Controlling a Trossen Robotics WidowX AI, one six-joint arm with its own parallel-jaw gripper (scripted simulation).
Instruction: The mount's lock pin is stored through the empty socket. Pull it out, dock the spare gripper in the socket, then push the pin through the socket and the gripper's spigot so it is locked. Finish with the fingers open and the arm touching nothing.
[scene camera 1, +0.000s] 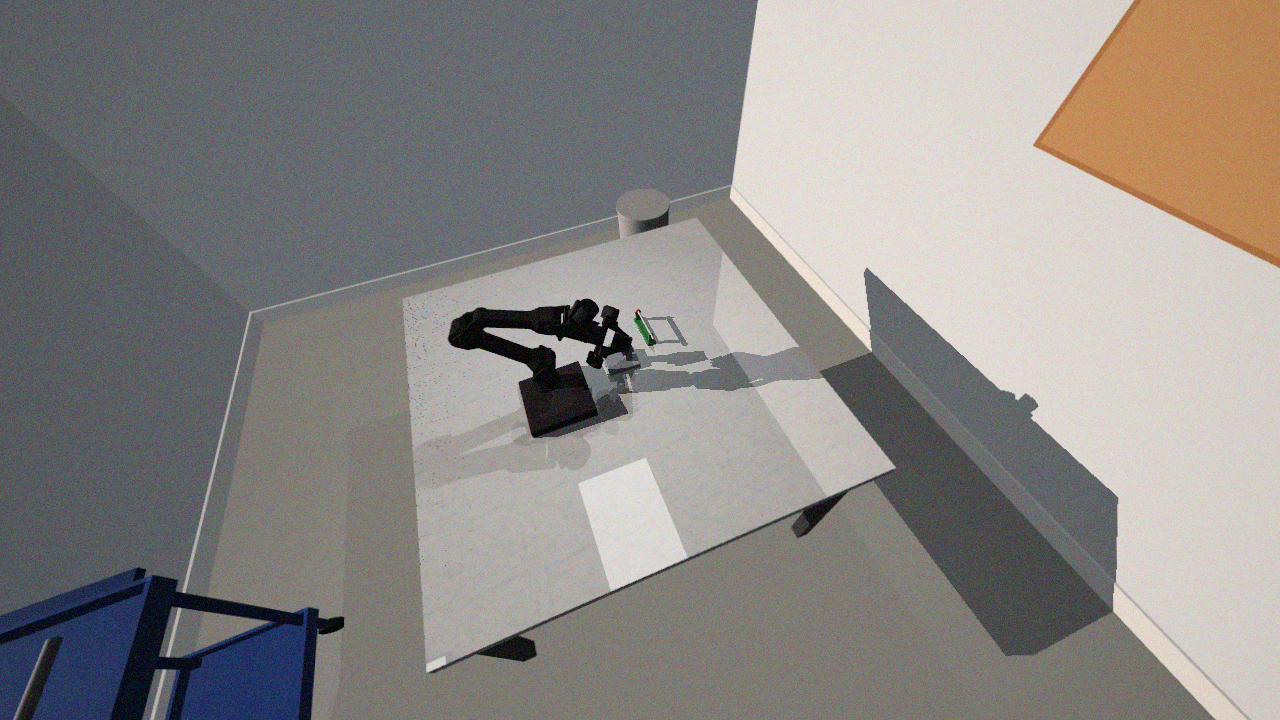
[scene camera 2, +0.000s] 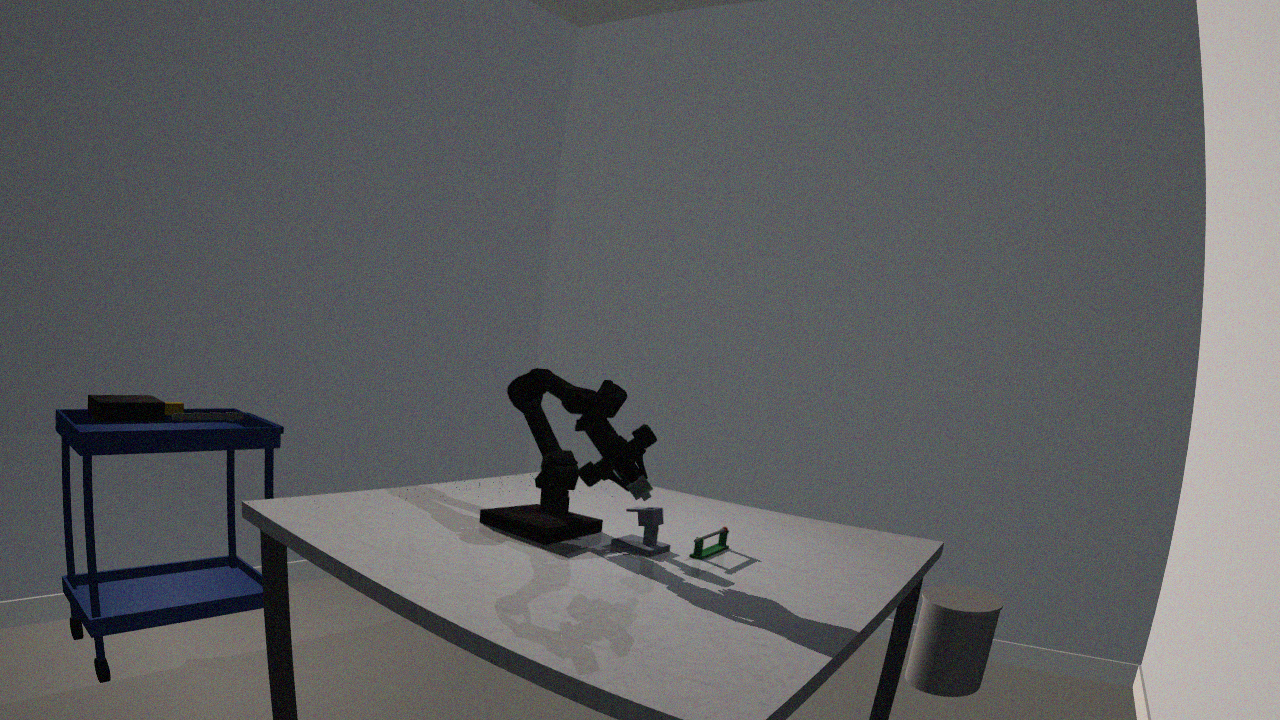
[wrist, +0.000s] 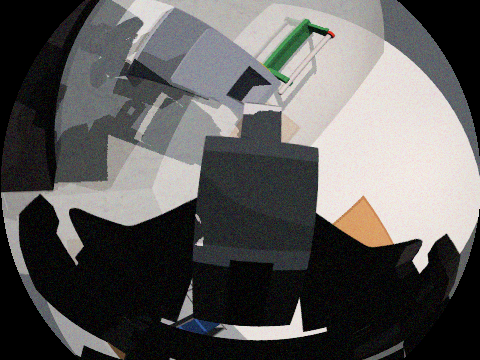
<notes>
The gripper (scene camera 2: 637, 484) carries a gripper (scene camera 2: 634, 480). Also in view: a mount (scene camera 2: 650, 517) and a green rack (wrist: 278, 58).
The mount shows as well in the wrist view (wrist: 183, 52).
</notes>
